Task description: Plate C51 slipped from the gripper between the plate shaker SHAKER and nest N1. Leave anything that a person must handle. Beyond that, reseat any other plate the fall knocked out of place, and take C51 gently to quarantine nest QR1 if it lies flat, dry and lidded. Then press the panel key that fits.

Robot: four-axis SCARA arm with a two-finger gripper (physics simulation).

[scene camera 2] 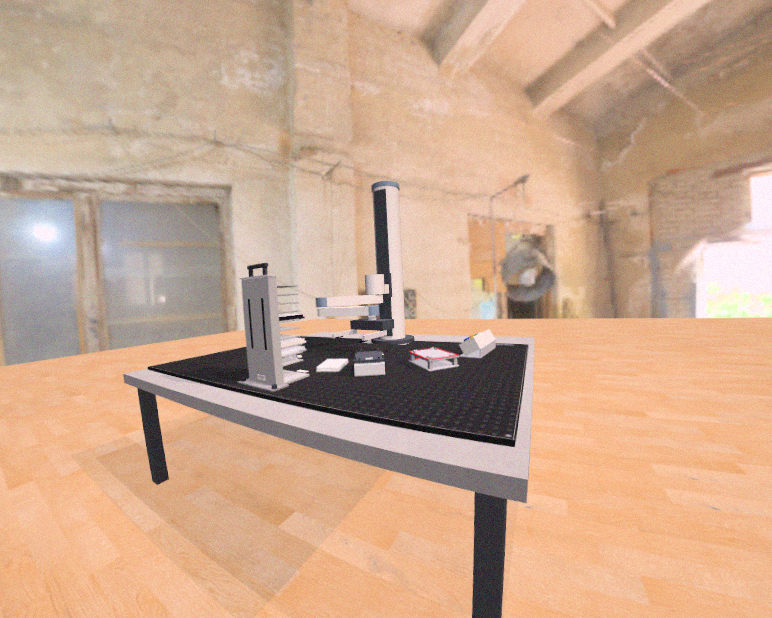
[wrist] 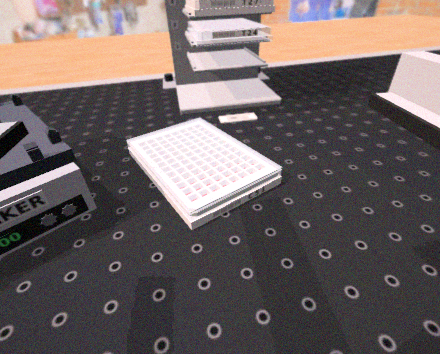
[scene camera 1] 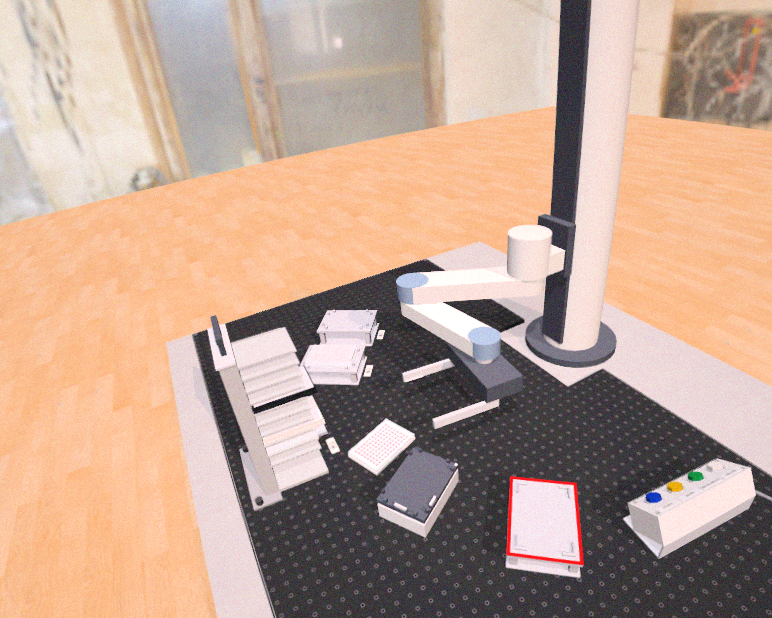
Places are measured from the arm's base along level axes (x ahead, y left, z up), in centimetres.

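Pixels of known places: gripper, fingertip midpoint: [scene camera 2: 347, 336] [wrist: 203, 92] [scene camera 1: 417, 399]; arm's base at its link origin: [scene camera 2: 392, 340] [scene camera 1: 569, 341].
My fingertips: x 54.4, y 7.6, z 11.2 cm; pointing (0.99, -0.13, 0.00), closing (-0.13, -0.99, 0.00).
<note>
For each thing: its middle in the pictures, then the offset to it from my fingertips.
- Plate C51 at the middle of its body: [wrist: 196, 155] [scene camera 1: 381, 444] [scene camera 2: 333, 363] dx +9.6, dy -0.5, dz -8.7 cm
- rack at the middle of its body: [scene camera 1: 262, 400] [scene camera 2: 271, 323] dx +30.4, dy -7.9, dz +8.9 cm
- plate T24 at the middle of its body: [wrist: 224, 30] [scene camera 1: 292, 429] [scene camera 2: 283, 351] dx +26.4, dy -7.6, dz -0.9 cm
- T27 at the middle of its body: [wrist: 223, 3] [scene camera 1: 289, 419] [scene camera 2: 283, 342] dx +26.4, dy -7.6, dz +1.9 cm
- red-rimmed nest at the middle of its body: [scene camera 1: 542, 522] [scene camera 2: 432, 357] dx -5.7, dy +33.4, dz -7.6 cm
- key panel at the middle of its body: [scene camera 1: 692, 499] [scene camera 2: 478, 342] dx -29.6, dy +45.6, dz -5.8 cm
- small white tag at the middle of its body: [wrist: 237, 118] [scene camera 1: 332, 445] dx +18.9, dy -7.2, dz -9.8 cm
Plate C51 [scene camera 1: 381, 445] [scene camera 2: 332, 365] [wrist: 205, 165] lies flat and askew on the mat, under a clear lid; no liquid shows around it. The shaker [scene camera 1: 418, 486] [scene camera 2: 368, 368] [wrist: 45, 192] stands beside it. My gripper [scene camera 1: 419, 400] [wrist: 203, 92] is open and empty, above the mat on the column side of C51; its fingertips show at both edges of the wrist view. In the rack [scene camera 1: 244, 412] [scene camera 2: 260, 335] [wrist: 217, 75], plate T24 [wrist: 227, 34] sits below T27 [wrist: 230, 5]; whether T24 is fully seated is unclear. A red-rimmed nest [scene camera 1: 544, 518] [scene camera 2: 434, 353] holds no plate.
Two white nests [scene camera 1: 347, 320] [scene camera 1: 334, 357] stand behind the rack side; their labels are unreadable. A key panel [scene camera 1: 692, 512] [scene camera 2: 477, 346] with blue, yellow, green and white keys stands at the right. A small white tag [scene camera 1: 332, 444] [wrist: 238, 118] lies by the rack base. The column [scene camera 1: 595, 193] [scene camera 2: 392, 257] stands at the back.
</note>
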